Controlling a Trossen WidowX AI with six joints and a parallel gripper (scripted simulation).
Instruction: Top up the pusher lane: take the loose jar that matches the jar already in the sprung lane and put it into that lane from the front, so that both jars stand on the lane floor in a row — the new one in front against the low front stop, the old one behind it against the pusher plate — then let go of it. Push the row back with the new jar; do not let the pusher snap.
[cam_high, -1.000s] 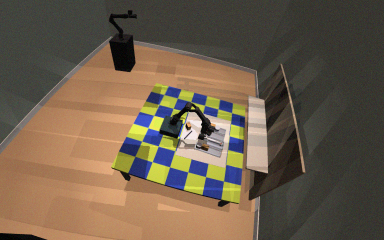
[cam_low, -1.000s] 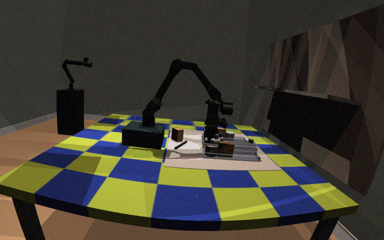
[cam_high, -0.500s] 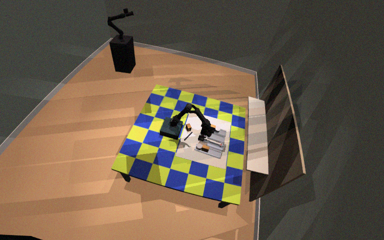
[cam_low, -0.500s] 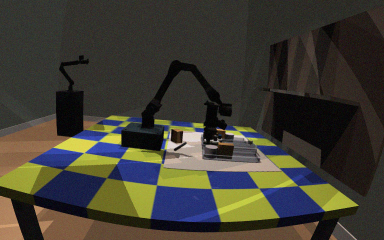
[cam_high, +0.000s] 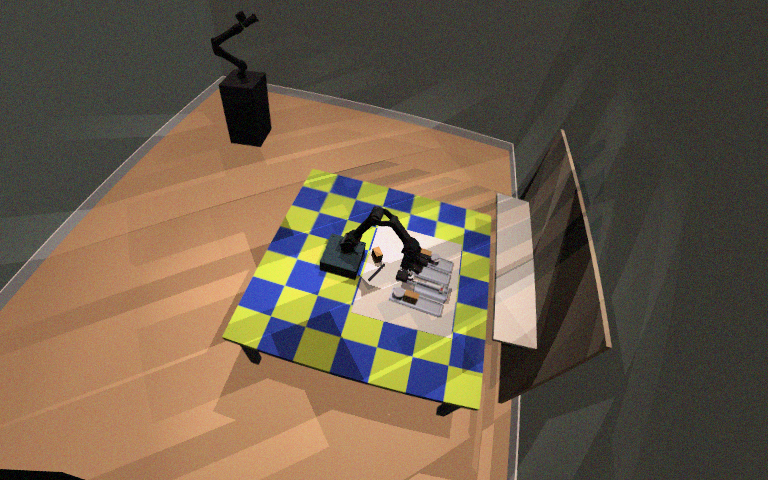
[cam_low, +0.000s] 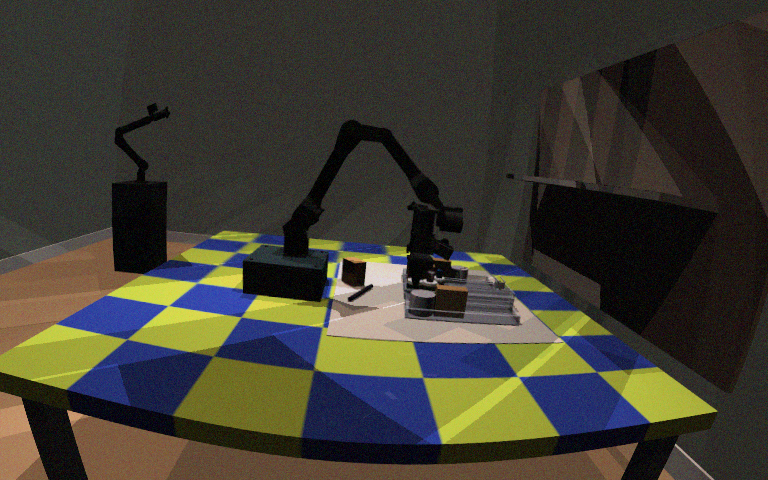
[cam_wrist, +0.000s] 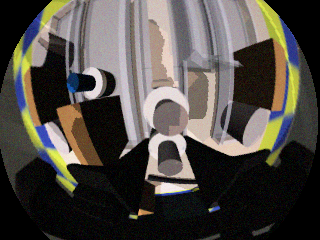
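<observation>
The black pen is 140 mm behind my gripper tip and 30 mm below it.
</observation>
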